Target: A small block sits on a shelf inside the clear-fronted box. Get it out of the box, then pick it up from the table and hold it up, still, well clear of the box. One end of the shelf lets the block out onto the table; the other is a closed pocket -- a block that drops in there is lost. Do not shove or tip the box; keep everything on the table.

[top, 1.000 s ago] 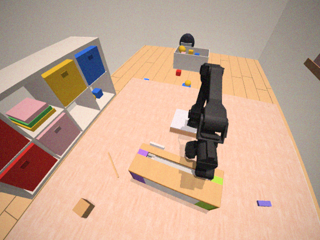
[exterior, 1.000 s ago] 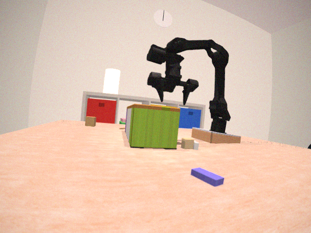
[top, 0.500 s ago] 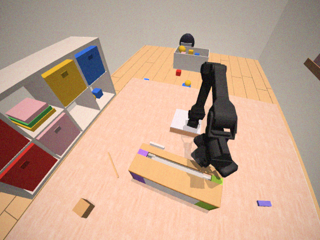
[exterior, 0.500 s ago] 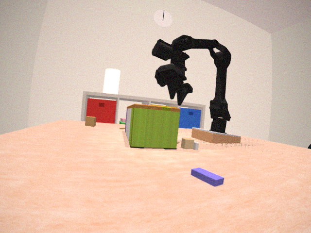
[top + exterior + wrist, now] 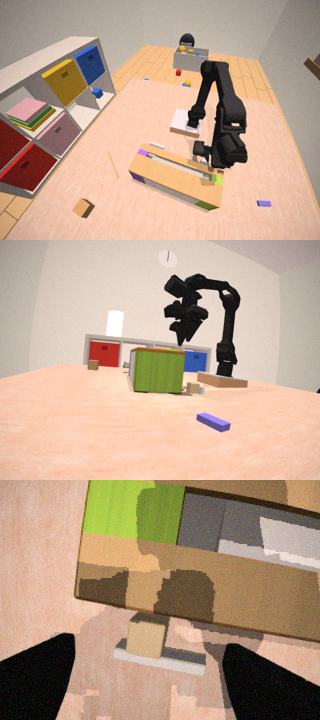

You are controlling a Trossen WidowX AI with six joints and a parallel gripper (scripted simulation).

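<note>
The tan block is 40 mm behind my gripper tip, 20 mm to the left of it and 140 mm below it. From my gripper tip the other things lie so: thin stick: 140 mm ahead, 470 mm to the right, 150 mm below; then box: 50 mm ahead, 140 mm to the right, 90 mm below.
</note>
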